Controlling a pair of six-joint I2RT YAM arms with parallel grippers.
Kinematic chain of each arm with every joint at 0, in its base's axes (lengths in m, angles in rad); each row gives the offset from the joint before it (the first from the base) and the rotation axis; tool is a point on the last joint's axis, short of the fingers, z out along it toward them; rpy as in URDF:
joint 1: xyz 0 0 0.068 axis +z
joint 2: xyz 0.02 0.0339 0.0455 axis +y
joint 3: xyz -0.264 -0.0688 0 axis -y
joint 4: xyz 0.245 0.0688 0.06 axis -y
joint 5: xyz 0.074 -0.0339 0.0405 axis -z
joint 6: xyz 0.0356 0 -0.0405 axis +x
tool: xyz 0 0 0 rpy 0 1.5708 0
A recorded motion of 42 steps. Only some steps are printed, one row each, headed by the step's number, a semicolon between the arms.
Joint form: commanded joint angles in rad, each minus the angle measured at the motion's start. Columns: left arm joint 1, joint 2, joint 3, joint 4, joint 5, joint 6; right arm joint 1, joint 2, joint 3, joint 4, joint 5, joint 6.
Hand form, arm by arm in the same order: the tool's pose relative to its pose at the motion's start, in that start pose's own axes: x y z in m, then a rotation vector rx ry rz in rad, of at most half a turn. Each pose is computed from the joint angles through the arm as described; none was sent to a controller.
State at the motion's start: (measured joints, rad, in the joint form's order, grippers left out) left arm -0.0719 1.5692 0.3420 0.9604 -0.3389 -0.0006; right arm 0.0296 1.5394 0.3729 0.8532 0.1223 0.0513
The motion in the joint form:
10: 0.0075 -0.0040 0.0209 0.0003 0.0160 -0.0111; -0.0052 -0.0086 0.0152 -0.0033 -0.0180 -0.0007
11: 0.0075 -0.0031 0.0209 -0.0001 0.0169 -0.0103; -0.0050 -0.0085 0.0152 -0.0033 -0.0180 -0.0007
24: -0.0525 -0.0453 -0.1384 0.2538 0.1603 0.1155; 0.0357 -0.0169 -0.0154 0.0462 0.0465 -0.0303
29: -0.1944 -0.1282 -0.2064 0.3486 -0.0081 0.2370; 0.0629 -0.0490 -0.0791 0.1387 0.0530 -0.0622
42: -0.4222 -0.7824 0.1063 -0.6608 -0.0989 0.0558; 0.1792 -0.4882 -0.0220 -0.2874 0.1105 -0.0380
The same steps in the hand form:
10: -0.0072 0.0003 0.0034 0.0089 -0.0232 -0.0211; -0.0064 -0.0003 0.0014 -0.0140 -0.0195 0.0032
11: -0.0069 0.0003 0.0035 0.0098 -0.0219 -0.0198; -0.0064 -0.0002 0.0014 -0.0142 -0.0194 0.0031
24: 0.0029 -0.0076 -0.0320 0.2023 -0.1700 0.0831; -0.0036 0.0074 -0.0052 0.0105 -0.0491 -0.0335
29: -0.0029 -0.0222 -0.0621 0.1533 -0.2827 0.1684; -0.0004 0.0117 -0.0191 -0.0101 -0.1096 -0.0620
42: -0.1065 -0.0340 -0.1331 0.3133 -0.2401 0.0298; -0.0545 0.0303 -0.0712 -0.0706 -0.1802 -0.0456

